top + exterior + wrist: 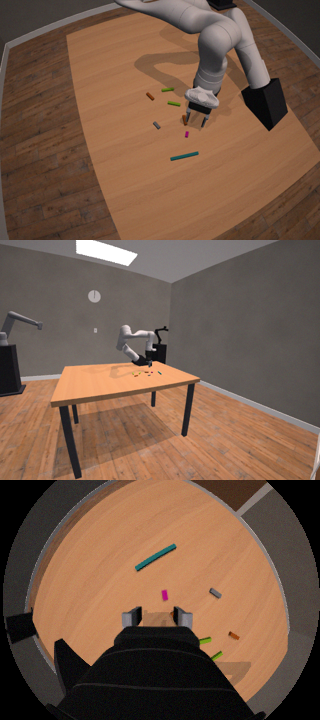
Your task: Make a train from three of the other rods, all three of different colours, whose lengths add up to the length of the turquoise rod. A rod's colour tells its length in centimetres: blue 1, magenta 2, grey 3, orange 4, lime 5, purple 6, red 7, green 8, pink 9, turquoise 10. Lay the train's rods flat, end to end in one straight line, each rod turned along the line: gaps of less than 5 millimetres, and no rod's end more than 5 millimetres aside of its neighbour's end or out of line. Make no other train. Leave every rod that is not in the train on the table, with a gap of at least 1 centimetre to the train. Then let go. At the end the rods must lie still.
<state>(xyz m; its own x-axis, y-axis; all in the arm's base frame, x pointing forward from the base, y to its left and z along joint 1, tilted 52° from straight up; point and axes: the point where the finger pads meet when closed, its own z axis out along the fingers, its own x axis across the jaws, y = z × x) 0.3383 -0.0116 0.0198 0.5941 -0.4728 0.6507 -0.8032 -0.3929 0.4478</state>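
Right now my hand is 7 cm above the magenta rod, 3 cm short of it and 1 cm to the right of it. Also, from my hand: turquoise rod: 9 cm ahead, 7 cm to the left, 7 cm below; grey rod: 10 cm ahead, 8 cm to the right, 7 cm below.
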